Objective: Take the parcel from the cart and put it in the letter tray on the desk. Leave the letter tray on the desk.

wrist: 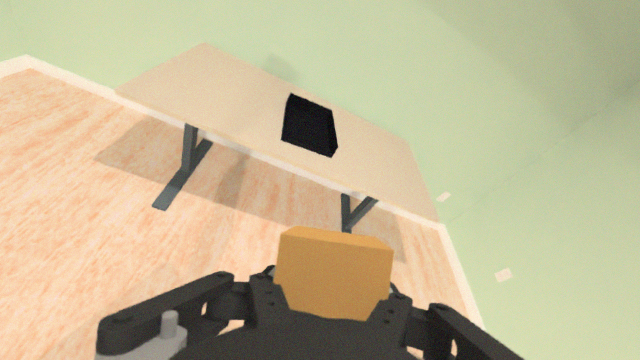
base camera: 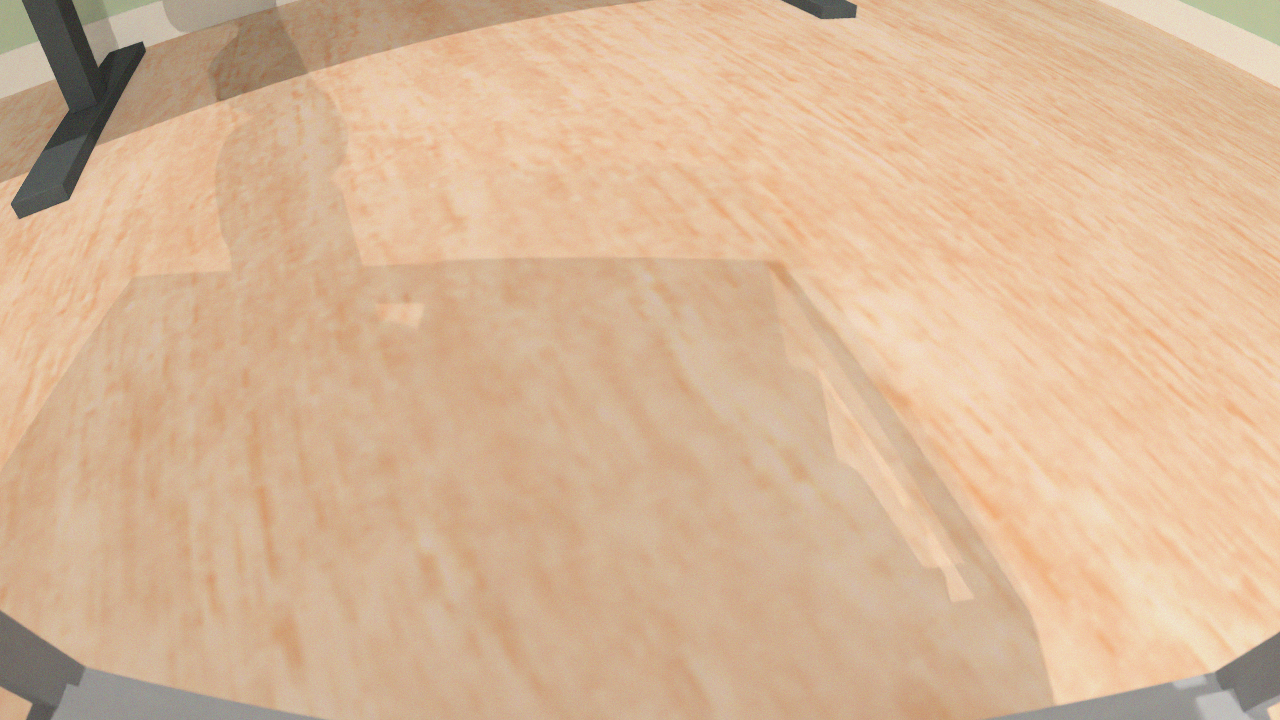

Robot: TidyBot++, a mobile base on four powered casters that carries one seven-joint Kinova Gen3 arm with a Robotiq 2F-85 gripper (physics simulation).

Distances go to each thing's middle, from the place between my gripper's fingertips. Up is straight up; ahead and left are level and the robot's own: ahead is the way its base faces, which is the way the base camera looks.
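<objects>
The black letter tray (wrist: 308, 125) is far ahead of my hand, far to the left of it and far below it. Counted from the same hand, the brown cardboard parcel (wrist: 331, 274) sits 20 mm above and 10 mm behind.
</objects>
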